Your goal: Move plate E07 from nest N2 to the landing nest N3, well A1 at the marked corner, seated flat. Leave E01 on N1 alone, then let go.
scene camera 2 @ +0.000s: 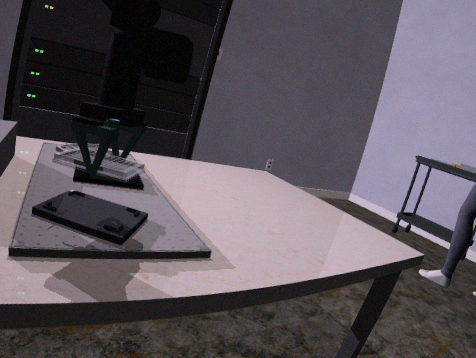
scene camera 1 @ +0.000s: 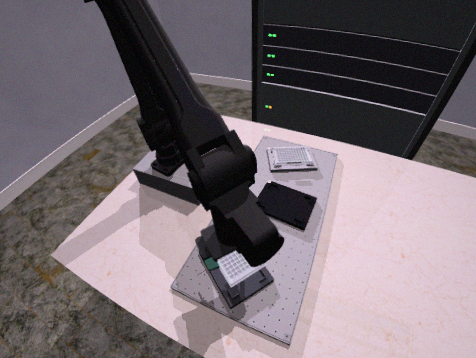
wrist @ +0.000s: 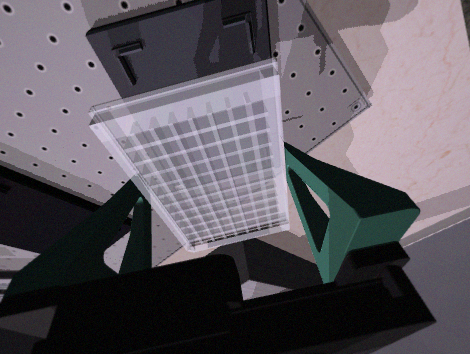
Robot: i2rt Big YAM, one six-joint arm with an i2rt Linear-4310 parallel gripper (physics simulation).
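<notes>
Plate E07 (scene camera 1: 234,268) (scene camera 2: 120,169) (wrist: 215,150), a clear plate with a grid of wells, is held between the green fingers of my gripper (scene camera 1: 241,265) (scene camera 2: 106,163) (wrist: 212,165), which is shut on its long sides. The plate hangs above the dark nest N2 (scene camera 1: 250,294) (scene camera 2: 90,216) (wrist: 170,55), apart from it. The dark landing nest N3 (scene camera 1: 287,205) (scene camera 2: 131,183) (wrist: 30,215) is bare, with a small pale mark at one corner in scene camera 1. Plate E01 (scene camera 1: 292,156) sits on nest N1 at the far end. The well lettering is too small to read.
The nests stand on a grey perforated board (scene camera 1: 290,280) (scene camera 2: 165,245) (wrist: 45,95) on the pale table (scene camera 1: 390,240) (scene camera 2: 260,220). The arm's base stands on a grey block (scene camera 1: 165,187) beside the board. A dark rack cabinet (scene camera 1: 350,115) stands behind the table.
</notes>
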